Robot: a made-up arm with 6 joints.
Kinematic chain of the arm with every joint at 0, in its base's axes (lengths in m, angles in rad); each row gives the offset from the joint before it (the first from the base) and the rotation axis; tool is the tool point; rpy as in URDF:
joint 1: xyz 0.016 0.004 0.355 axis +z
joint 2: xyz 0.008 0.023 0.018 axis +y
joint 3: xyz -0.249 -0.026 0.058 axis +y
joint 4: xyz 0.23 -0.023 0.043 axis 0.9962 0 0.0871
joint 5: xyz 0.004 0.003 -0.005 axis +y
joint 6: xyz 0.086 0 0.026 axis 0.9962 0 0.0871
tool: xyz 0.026 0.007 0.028 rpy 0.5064 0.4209 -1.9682
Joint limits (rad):
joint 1: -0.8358..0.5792
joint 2: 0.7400..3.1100
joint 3: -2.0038..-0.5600
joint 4: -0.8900..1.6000
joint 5: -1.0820..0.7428
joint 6: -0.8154..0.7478
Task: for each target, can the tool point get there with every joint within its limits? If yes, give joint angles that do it. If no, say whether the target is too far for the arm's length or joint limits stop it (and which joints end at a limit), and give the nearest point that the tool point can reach.
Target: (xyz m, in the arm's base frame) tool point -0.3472 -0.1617 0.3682
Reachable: no: joint limits stop it (at a limit: joint 1, joint 2, joint 3, joint 4, joint 5, joint 6) | nearest point -0.0447 -0.1417 0.1556 | short by 0.370 m
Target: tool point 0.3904 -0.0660 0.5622
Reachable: yes | joints 0.1381 1.5337 -1.1168 1.3495 -0.5947 0.5313
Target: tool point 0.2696 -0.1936 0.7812
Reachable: yes | joints -0.6183 1.2989 -1.4971 0.3548 0.0411 -0.5580
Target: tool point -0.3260 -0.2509 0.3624
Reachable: no: joint limits stop it (at a limit: joint 1, joint 2, joint 3, joint 4, joint 5, joint 6) | nearest point -0.0447 -0.1417 0.1556 | short by 0.366 m
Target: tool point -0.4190 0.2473 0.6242
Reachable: no: joint limits stop it (at a limit: joint 1, joint 2, joint 3, joint 5) | nearest point -0.1790 0.1117 0.8577 | short by 0.361 m
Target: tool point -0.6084 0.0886 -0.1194
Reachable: no: too far | nearest point -0.0491 -0.0330 0.1055 | short by 0.615 m
